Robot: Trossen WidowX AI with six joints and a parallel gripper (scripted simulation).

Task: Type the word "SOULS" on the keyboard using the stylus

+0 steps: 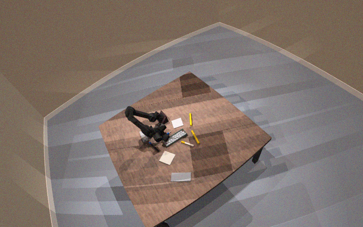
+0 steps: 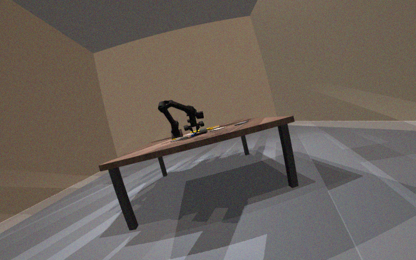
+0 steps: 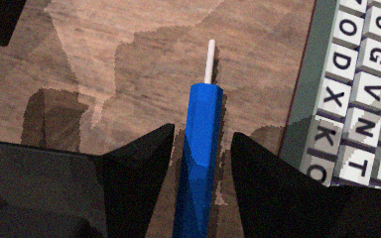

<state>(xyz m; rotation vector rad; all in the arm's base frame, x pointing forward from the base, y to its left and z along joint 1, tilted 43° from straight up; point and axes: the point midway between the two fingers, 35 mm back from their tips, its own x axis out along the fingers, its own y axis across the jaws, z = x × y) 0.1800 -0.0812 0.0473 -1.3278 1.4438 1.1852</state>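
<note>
The blue stylus is 1 cm to the left of my gripper tip. From my gripper tip the other things lie so: grey sheet 42 cm ahead, 16 cm to the right, 1 cm below.
</note>
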